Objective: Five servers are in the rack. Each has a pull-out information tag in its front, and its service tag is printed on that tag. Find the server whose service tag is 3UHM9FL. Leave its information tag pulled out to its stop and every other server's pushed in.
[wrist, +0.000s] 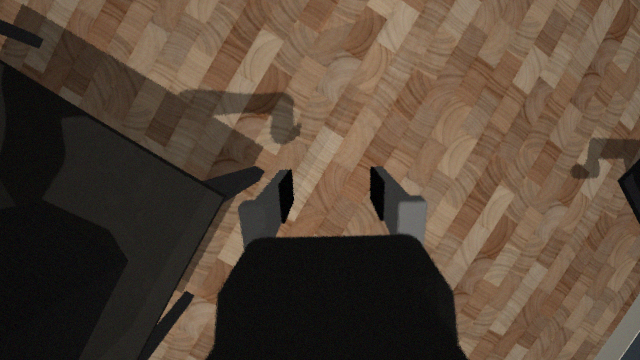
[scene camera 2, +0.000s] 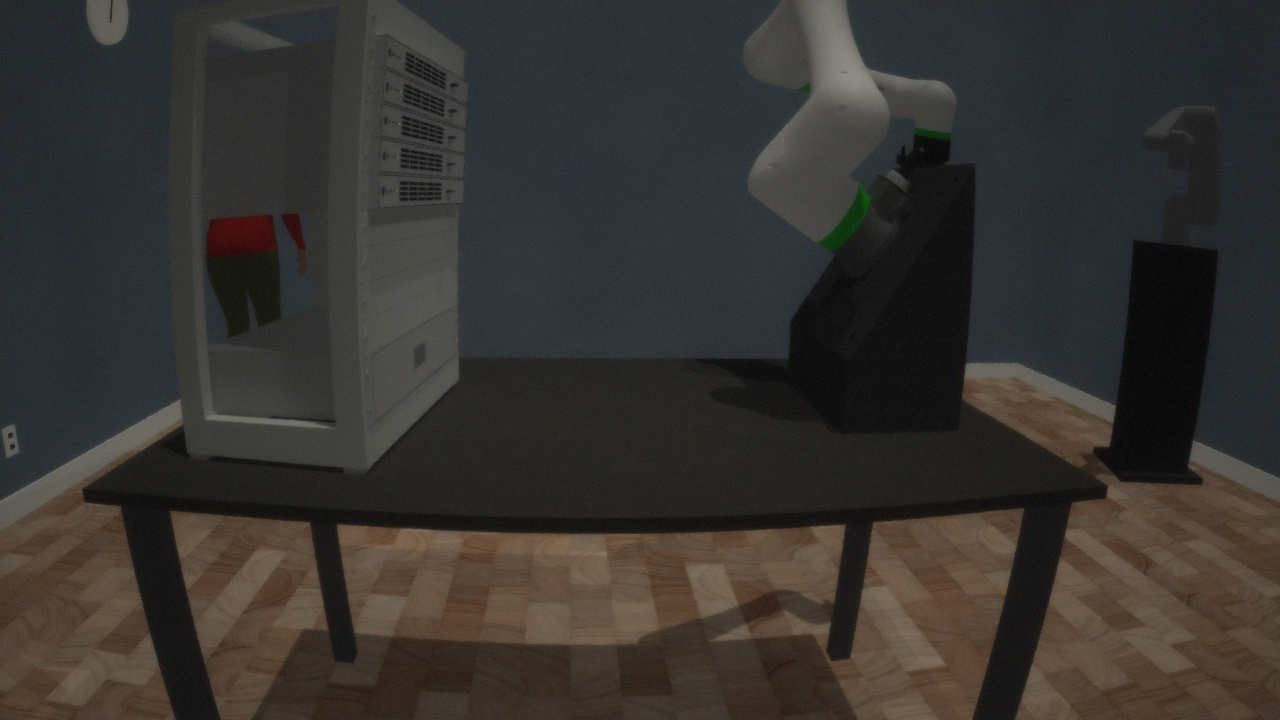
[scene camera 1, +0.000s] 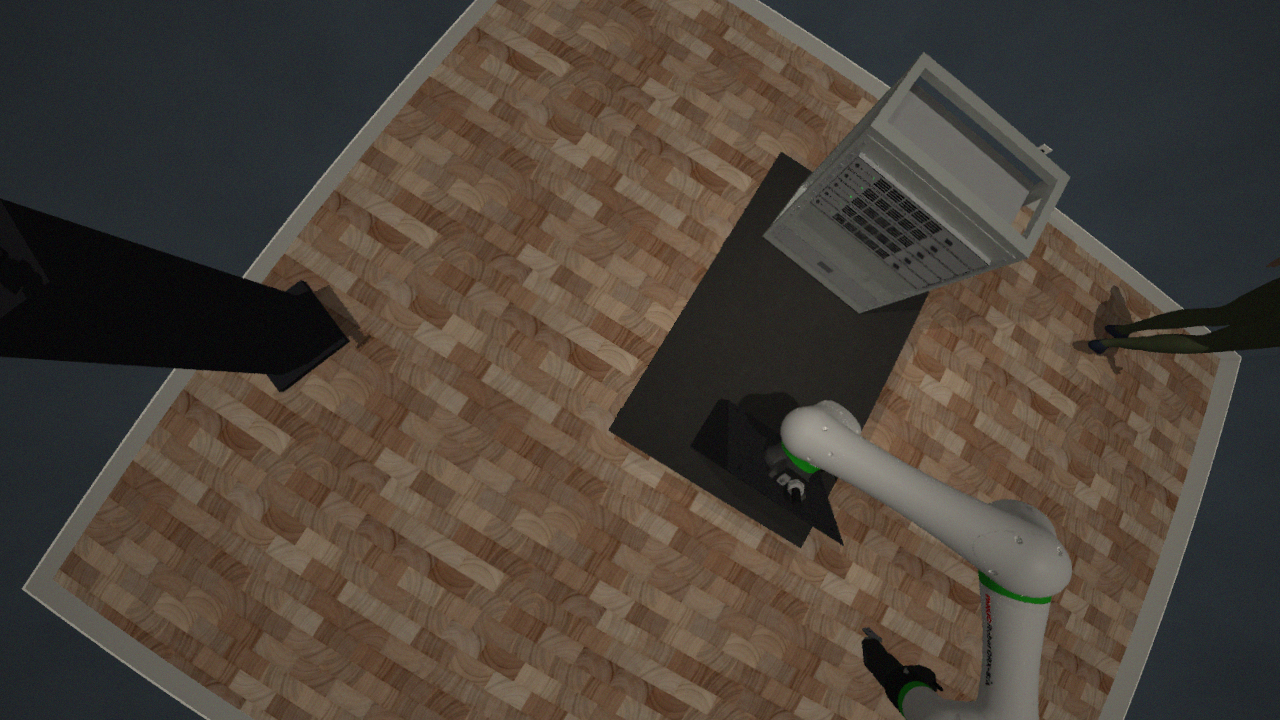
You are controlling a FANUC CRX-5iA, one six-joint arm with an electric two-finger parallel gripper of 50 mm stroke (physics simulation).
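Pixels of known places: gripper, fingertip midpoint: (wrist: 331,184) (scene camera 1: 866,639); arm's base at its link origin: (scene camera 2: 874,243) (scene camera 1: 784,468).
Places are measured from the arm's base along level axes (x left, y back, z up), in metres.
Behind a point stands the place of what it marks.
Note:
The grey rack (scene camera 1: 859,286) @[y -0.694, x 0.224, z -0.137 m] (scene camera 2: 353,268) @[y -0.613, x 0.604, z -0.020 m] stands at one end of the table. Its five servers (scene camera 1: 886,219) @[y -0.640, x 0.389, z 0.176 m] (scene camera 2: 422,128) @[y -0.638, x 0.397, z 0.163 m] sit one above another in the upper part of its front. The servers' fronts look roughly flush with each other. Their information tags are too small to make out, and no service tag can be read. My gripper (scene camera 1: 870,634) @[y 0.134, x -0.566, z -0.002 m] (wrist: 331,184) @[y 0.134, x -0.566, z -0.002 m] is open and empty. It is far from the rack, beyond the table's opposite end, and points down over the wooden floor. The rack does not show in the wrist view.
The dark table (scene camera 1: 733,349) @[y -0.214, x 0.334, z -0.277 m] (scene camera 2: 608,447) @[y -0.360, x 0.379, z -0.277 m] (wrist: 175,215) @[y 0.042, x -0.318, z -0.276 m] bears the black wedge-shaped pedestal (scene camera 1: 733,438) @[y 0.065, x 0.175, z 0.016 m] (scene camera 2: 904,331) @[y 0.042, x 0.201, z -0.120 m] under the arm. A black column (scene camera 1: 179,304) (scene camera 2: 1168,358) stands apart on the floor. A person (scene camera 1: 1190,331) (scene camera 2: 241,234) stands near the rack, seen through its frame in scene camera 2.

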